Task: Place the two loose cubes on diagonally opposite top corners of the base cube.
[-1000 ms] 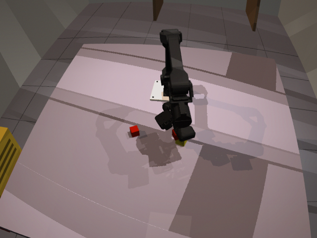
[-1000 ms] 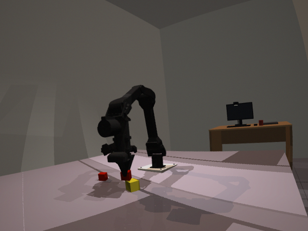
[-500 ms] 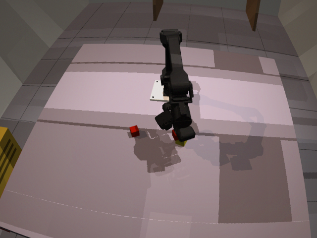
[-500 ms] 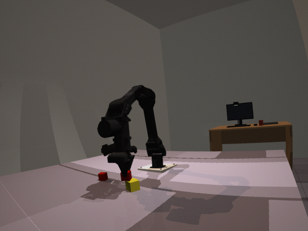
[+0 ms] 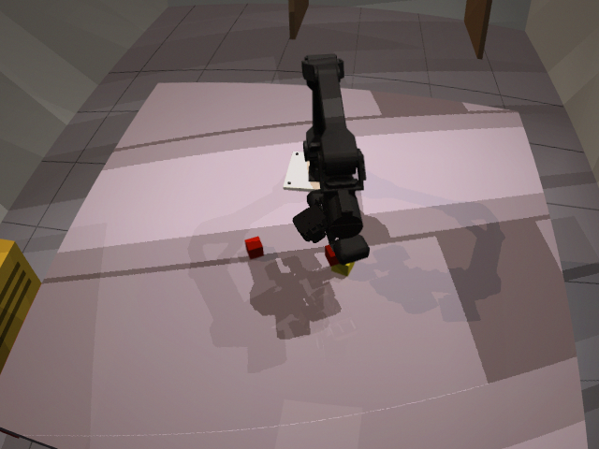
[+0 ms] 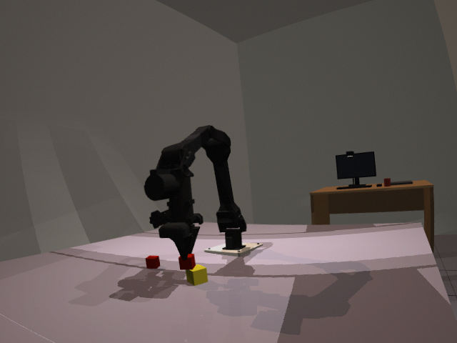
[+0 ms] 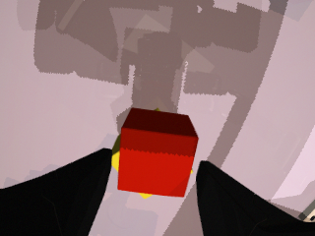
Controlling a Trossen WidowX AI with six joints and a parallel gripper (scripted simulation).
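My gripper tip is 1 cm past the yellow base cube, 2 cm to the right of it and 5 cm above it.
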